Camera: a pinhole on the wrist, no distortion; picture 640 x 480 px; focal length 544.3 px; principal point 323.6 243.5 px. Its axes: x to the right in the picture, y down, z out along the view. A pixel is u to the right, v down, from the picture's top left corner.
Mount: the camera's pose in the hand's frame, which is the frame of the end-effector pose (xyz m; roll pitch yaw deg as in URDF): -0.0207 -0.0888 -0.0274 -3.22 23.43 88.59
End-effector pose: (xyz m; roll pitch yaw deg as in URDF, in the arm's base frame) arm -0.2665 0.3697 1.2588 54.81 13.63 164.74
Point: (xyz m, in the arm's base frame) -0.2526 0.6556 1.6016
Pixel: 337.7 218.5
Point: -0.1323 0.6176 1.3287
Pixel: 25.0 337.9
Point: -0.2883 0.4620 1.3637
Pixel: 485.7 111.7
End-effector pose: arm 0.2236 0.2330 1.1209 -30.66 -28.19 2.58
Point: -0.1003 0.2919 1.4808
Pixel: outside the picture
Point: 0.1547 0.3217 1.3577
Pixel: 187.6 63.6
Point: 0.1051 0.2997 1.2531
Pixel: 258.8 262.8
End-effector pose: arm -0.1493 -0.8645 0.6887 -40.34 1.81 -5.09
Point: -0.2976 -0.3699 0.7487
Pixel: 563.5 403.9
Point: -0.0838 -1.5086 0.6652
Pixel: behind the camera
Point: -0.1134 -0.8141 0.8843
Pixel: 94.7 83.6
